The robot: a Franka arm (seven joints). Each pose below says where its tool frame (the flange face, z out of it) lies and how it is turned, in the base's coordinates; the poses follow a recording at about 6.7 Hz.
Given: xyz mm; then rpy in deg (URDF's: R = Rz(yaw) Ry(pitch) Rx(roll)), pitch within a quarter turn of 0, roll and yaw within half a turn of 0.
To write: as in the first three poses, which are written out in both.
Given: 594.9 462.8 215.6 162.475 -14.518 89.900
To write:
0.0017 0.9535 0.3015 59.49
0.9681 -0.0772 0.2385 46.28
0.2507 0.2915 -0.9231 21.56
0 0 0 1

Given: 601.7 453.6 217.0 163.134 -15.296 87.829
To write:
0.0365 0.9534 0.2995 60.17
0.9639 -0.1127 0.2413 45.36
0.2638 0.2799 -0.9231 21.70
0 0 0 1

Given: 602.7 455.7 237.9 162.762 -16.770 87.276
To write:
0.0455 0.9499 0.3091 60.27
0.9564 -0.1308 0.2612 45.57
0.2885 0.2837 -0.9145 23.79
0 0 0 1

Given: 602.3 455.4 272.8 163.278 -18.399 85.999
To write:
0.0662 0.9490 0.3081 60.23
0.9466 -0.1574 0.2815 45.54
0.3156 0.2730 -0.9088 27.28
0 0 0 1

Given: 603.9 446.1 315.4 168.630 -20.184 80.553
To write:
0.1541 0.9559 0.2500 60.39
0.9259 -0.2280 0.3013 44.61
0.3450 0.1850 -0.9202 31.54
0 0 0 1

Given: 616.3 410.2 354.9 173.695 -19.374 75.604
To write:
0.2345 0.9537 0.1884 61.63
0.9138 -0.2824 0.2921 41.02
0.3317 0.1036 -0.9377 35.49
0 0 0 1

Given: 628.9 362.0 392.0 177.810 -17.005 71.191
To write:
0.3083 0.9423 0.1304 62.89
0.9052 -0.3328 0.2643 36.20
0.2925 0.0365 -0.9556 39.20
0 0 0 1

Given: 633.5 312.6 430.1 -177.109 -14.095 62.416
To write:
0.4491 0.8909 0.0679 63.35
0.8596 -0.4516 0.2389 31.26
0.2435 -0.0489 -0.9687 43.01
0 0 0 1

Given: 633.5 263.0 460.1 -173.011 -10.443 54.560
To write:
0.5702 0.8215 0.0052 63.35
0.8012 -0.5576 0.2171 26.30
0.1813 -0.1197 -0.9761 46.01
0 0 0 1

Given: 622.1 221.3 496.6 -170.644 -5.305 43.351
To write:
0.7240 0.6883 -0.0453 62.21
0.6835 -0.7072 0.1808 22.13
0.0925 -0.1619 -0.9825 49.66
0 0 0 1

